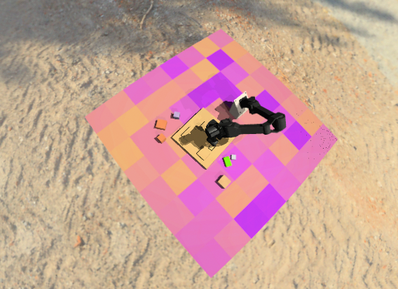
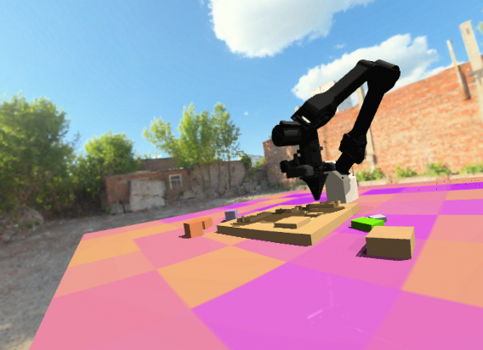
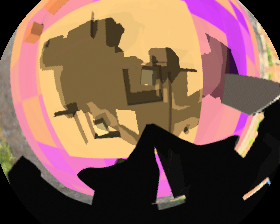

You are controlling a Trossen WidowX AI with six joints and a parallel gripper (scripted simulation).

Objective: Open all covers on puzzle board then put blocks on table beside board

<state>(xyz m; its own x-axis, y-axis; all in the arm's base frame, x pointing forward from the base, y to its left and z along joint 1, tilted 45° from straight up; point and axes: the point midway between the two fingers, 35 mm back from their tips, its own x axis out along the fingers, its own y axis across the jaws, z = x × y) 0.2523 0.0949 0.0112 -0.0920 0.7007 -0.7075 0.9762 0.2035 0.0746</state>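
Right now the tan puzzle board is 5 cm to the right of my gripper tip, 4 cm ahead of it and 3 cm below it. Also, from my gripper tip: green block: 16 cm to the left, 4 cm below, 4 cm ahead; then greyish-purple block: 28 cm to the right, 12 cm ahead, 3 cm below; then tan block: 25 cm to the left, 14 cm ahead, 4 cm below.
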